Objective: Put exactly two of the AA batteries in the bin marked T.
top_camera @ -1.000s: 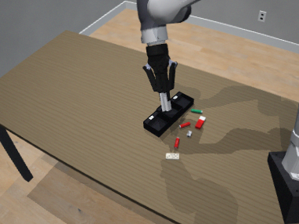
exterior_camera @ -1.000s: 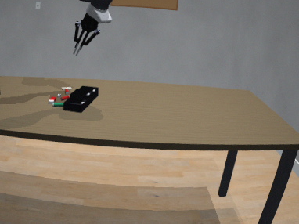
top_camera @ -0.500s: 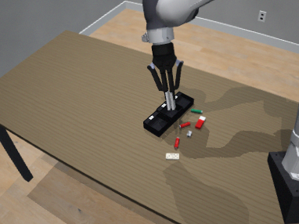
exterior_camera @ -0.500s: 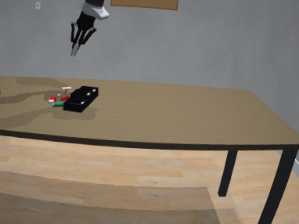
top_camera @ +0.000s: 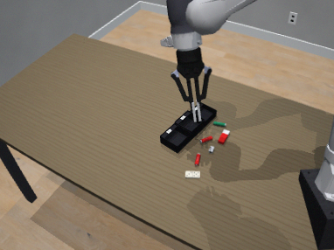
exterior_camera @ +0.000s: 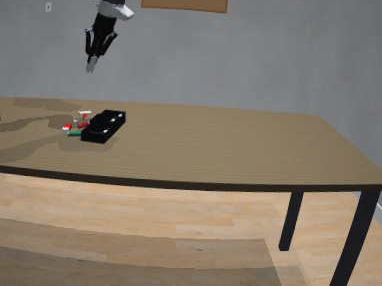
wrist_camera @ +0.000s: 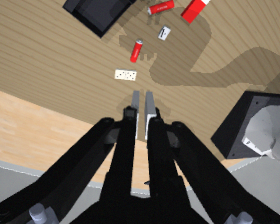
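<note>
My gripper is now 90 mm short of the black bin row, 90 mm to the left of it and 200 mm above it. From my hand the other things lie so: white domino (50 mm behind, 80 mm to the left, 220 mm below); then red-and-white block (40 mm behind, 140 mm to the right, 210 mm below); then grey piece (40 mm behind, 50 mm to the right, 210 mm below).
</note>
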